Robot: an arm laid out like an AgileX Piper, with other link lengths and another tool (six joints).
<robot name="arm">
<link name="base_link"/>
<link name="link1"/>
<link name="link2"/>
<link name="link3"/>
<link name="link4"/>
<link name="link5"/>
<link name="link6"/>
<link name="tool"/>
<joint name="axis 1" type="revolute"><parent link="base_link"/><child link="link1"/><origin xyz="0 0 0.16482" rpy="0 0 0"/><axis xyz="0 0 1"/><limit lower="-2.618" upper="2.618"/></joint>
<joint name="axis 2" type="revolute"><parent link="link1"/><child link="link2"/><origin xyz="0 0 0" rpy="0 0 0"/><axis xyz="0 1 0"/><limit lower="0" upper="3.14"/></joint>
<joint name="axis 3" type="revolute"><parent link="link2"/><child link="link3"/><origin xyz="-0.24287 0 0.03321" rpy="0 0 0"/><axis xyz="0 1 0"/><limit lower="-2.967" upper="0"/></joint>
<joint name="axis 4" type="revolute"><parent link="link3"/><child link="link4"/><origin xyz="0.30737 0 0.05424" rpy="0 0 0"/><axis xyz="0.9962 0 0.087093"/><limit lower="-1.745" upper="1.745"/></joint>
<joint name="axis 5" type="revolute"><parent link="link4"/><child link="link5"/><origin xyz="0 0 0" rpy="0 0 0"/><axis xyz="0 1 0"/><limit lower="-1.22" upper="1.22"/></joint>
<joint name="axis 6" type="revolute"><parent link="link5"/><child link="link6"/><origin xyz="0.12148 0 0.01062" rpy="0 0 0"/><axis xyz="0.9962 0 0.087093"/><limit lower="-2.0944" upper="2.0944"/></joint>
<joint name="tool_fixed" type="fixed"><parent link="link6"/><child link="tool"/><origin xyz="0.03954 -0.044 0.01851" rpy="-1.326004 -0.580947 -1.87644"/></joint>
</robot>
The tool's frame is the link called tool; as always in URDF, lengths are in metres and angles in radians.
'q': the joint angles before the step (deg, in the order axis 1, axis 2, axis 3, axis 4, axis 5, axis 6). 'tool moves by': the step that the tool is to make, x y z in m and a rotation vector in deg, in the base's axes. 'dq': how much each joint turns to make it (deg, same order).
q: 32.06 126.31 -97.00 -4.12 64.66 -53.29
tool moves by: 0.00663 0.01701 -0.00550 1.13 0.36 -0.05
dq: 0.92 3.92 -5.22 1.27 1.03 0.41
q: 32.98 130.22 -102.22 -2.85 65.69 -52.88
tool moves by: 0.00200 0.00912 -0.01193 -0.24 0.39 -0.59
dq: 0.83 3.12 -2.85 -0.01 0.25 1.41
